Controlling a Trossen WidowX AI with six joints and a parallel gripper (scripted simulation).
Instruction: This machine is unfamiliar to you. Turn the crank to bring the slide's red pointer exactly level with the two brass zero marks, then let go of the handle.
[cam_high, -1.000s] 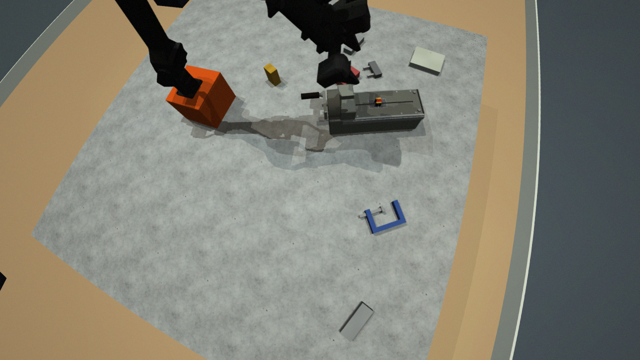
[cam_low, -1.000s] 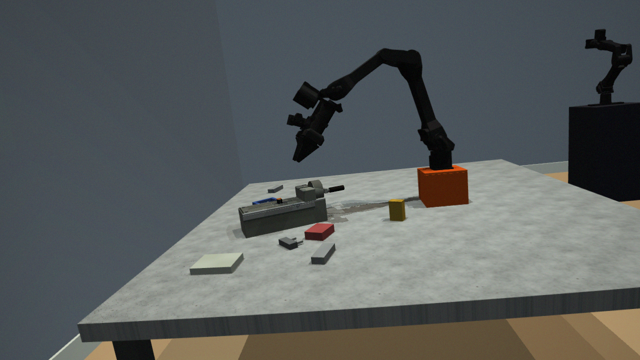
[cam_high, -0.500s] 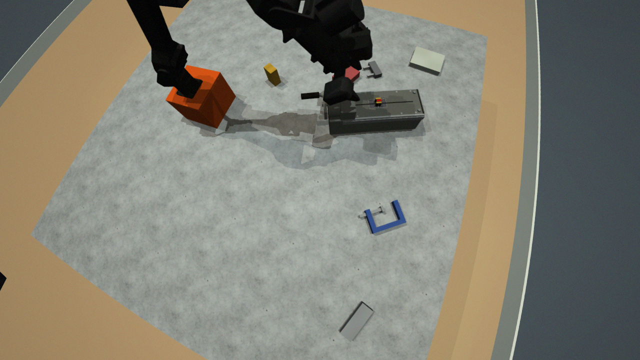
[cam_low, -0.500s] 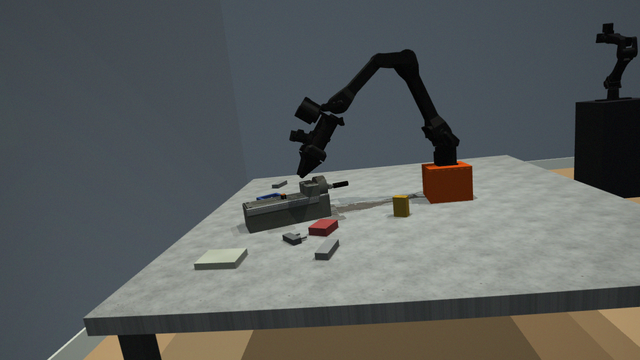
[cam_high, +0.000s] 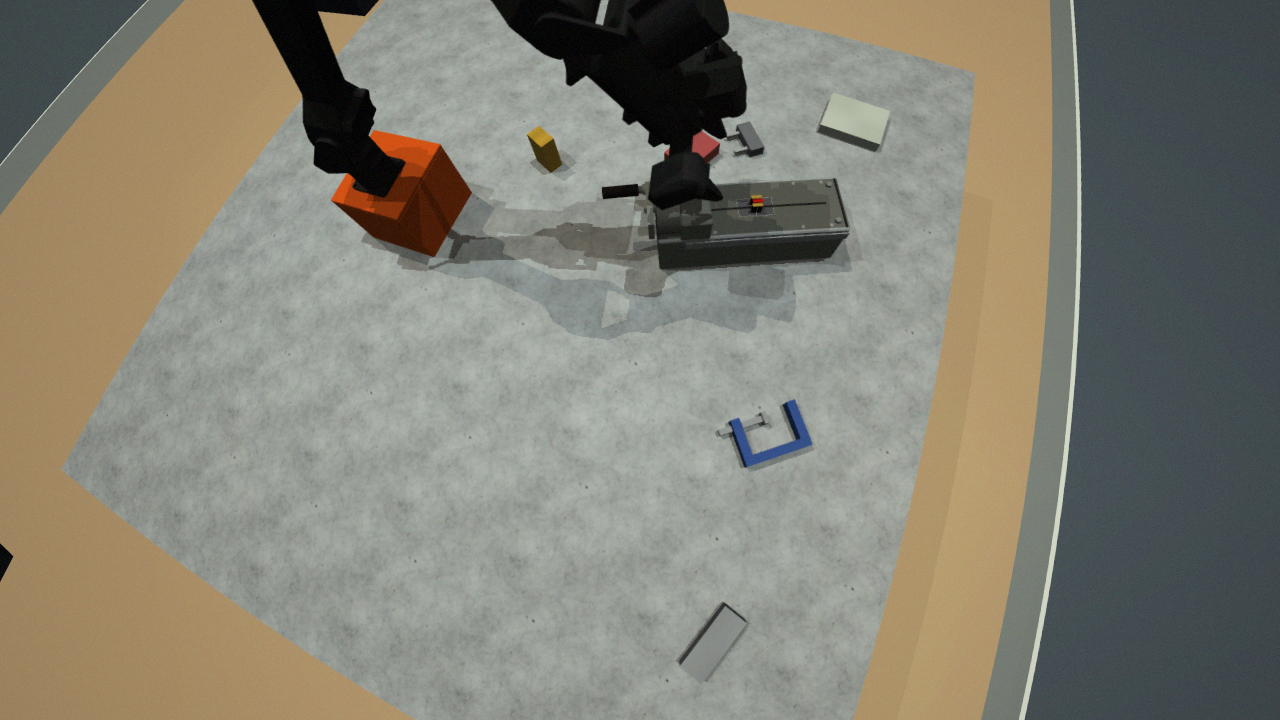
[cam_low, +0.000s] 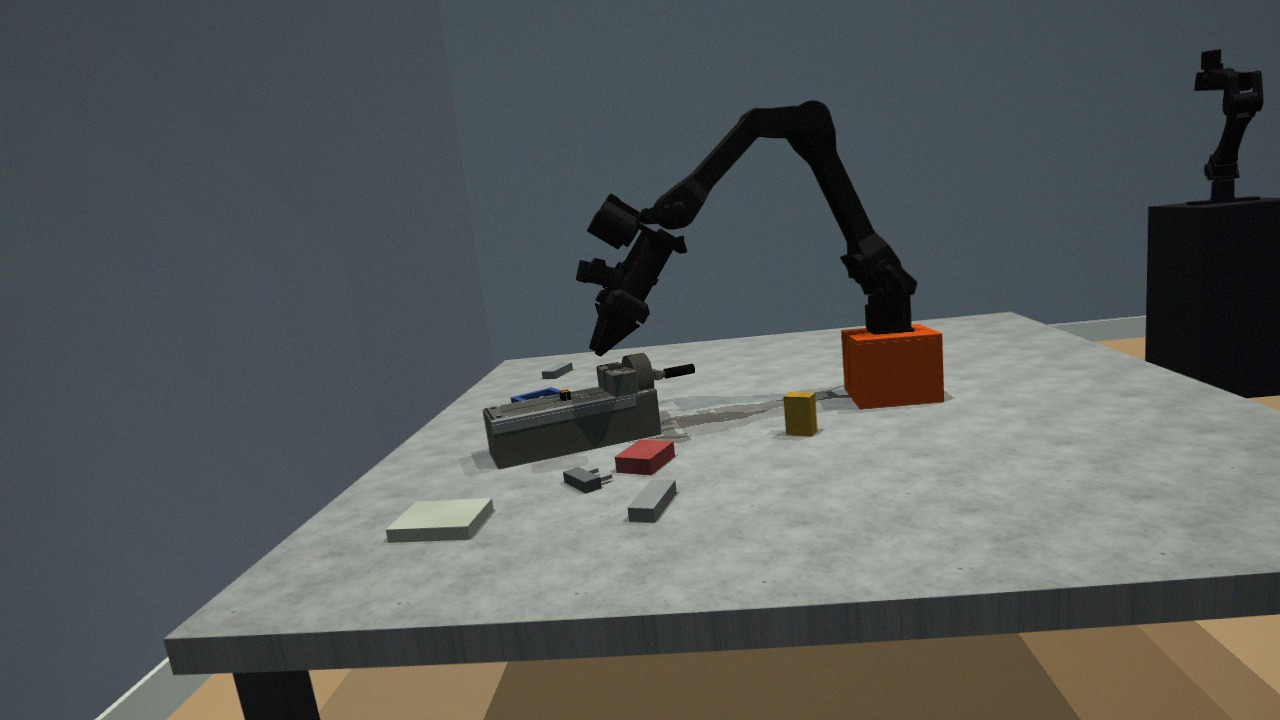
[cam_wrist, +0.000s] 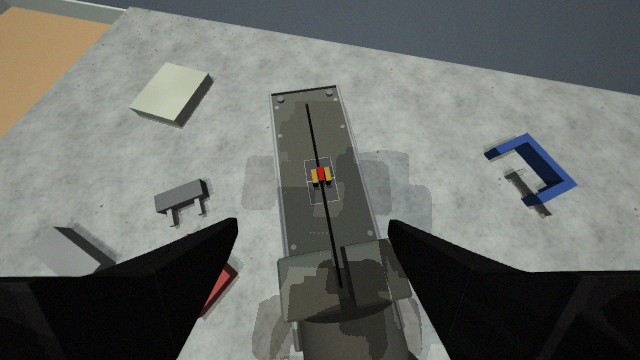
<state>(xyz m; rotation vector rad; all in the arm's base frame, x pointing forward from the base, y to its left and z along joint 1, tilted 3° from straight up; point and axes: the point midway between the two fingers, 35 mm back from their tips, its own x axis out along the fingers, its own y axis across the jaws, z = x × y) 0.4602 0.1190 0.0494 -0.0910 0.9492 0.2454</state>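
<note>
Now: the black crank handle 13 cm behind my gripper tip, 4 cm to the right of it and 5 cm below it. Round my gripper tip: red pointer 5 cm ahead, 1 cm to the left, 6 cm below; grey bracket 19 cm to the left, 14 cm below; red block 8 cm behind, 13 cm to the left, 13 cm below.
</note>
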